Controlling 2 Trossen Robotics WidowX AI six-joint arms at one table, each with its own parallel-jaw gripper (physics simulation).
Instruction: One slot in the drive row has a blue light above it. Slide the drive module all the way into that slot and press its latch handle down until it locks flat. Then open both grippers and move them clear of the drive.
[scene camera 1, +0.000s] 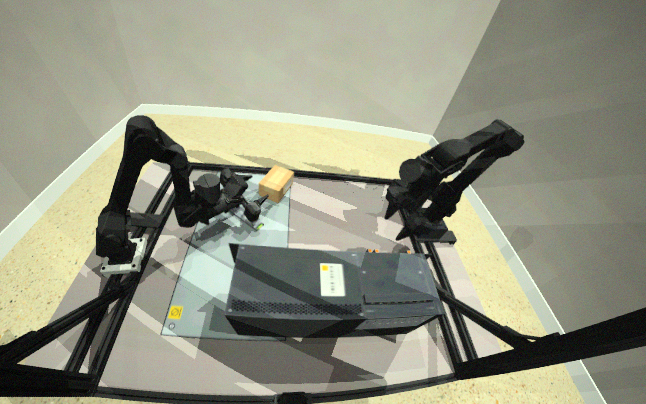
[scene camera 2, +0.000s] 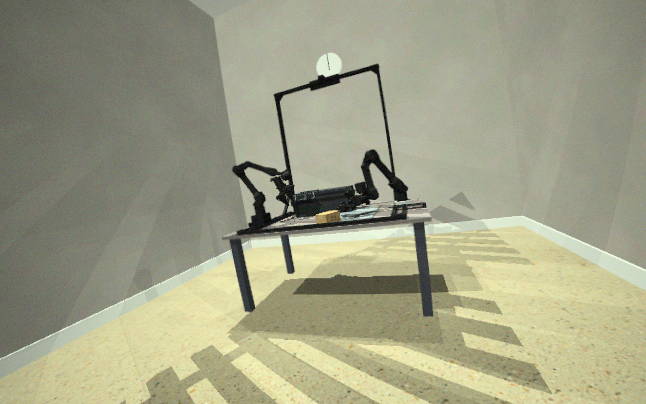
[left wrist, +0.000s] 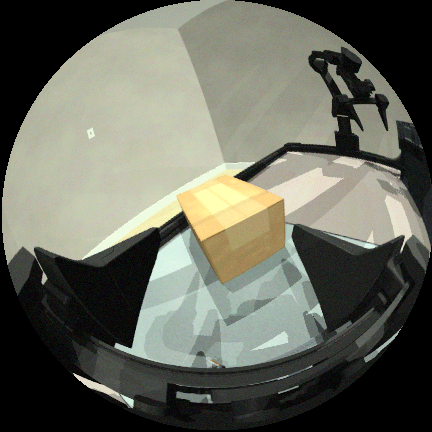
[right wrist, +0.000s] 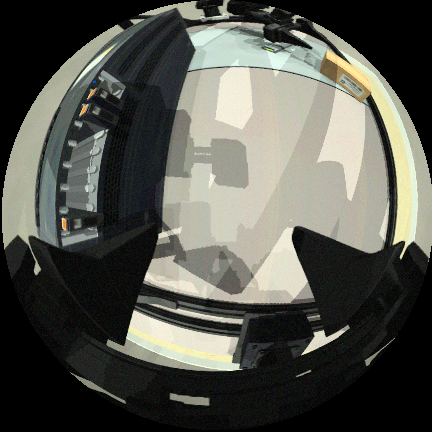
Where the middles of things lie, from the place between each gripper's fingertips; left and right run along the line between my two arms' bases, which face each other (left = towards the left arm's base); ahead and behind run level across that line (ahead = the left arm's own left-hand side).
Labels:
The tan cardboard box (scene camera 1: 276, 183) is 60 mm to the right of my left hand, 50 mm ahead of it and 40 mm below it. From my left hand the other things lie so: drive module (left wrist: 323, 335) (70 mm behind, 60 mm below, 50 mm to the left); then pale glass mat (scene camera 1: 197, 307) (150 mm behind, 70 mm to the left, 70 mm below).
Now: the tan cardboard box 31 cm ahead of my right hand, 29 cm to the left of it and 9 cm below it. Also, from my right hand: drive module 18 cm ahead, 41 cm to the left, 11 cm below; then pale glass mat 11 cm ahead, 43 cm to the left, 12 cm below.

